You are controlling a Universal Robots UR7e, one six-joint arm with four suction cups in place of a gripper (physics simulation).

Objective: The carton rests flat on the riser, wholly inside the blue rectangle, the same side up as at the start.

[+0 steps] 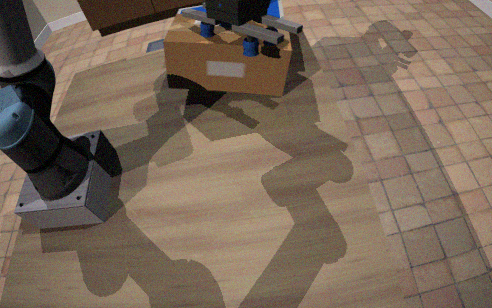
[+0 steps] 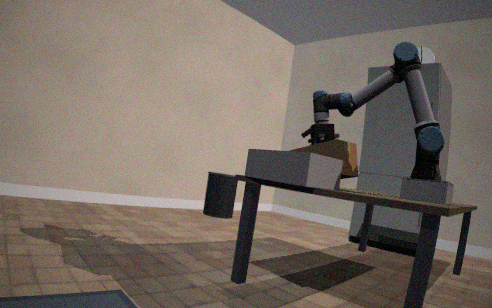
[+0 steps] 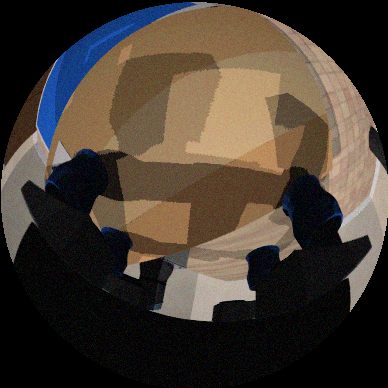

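Pixels of known places: end effector, tool point: (image 1: 238, 39) (image 3: 195, 222); arm's base, origin of the base link: (image 1: 62, 171) (image 2: 425, 181) (image 3: 156, 262).
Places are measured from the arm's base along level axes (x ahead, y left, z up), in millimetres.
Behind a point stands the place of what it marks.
Note:
The brown carton (image 1: 226, 61) @(x 444, y 180, z 39 mm) (image 2: 336, 151) @(x 337, y 363, z 63 mm) (image 3: 216, 108) @(x 541, y 240, z 70 mm) has a grey label on its near side and hangs in the air above the wooden table (image 1: 214, 198) @(x 347, y -104, z -94 mm) (image 2: 367, 197) @(x 111, y 567, z -98 mm), casting a dark shadow beneath it. My suction gripper (image 1: 238, 33) @(x 484, y 199, z 82 mm) (image 2: 322, 134) (image 3: 191, 220) @(x 484, y 199, z 82 mm) sits on the carton's top face with its blue cups pressed onto it and holds it. The blue rectangle (image 1: 274, 8) @(x 634, y 433, z 26 mm) (image 3: 61, 90) @(x 463, y 442, z 26 mm) shows just behind the carton's far edge, mostly hidden by the carton and the tool. The riser under it is barely visible.
A grey box (image 1: 101, 177) (image 2: 290, 168) stands on the table near its left end. A dark bin (image 2: 220, 194) stands on the floor by the wall. A tall grey cabinet (image 2: 382, 137) stands behind the table. Tiled floor surrounds the table.

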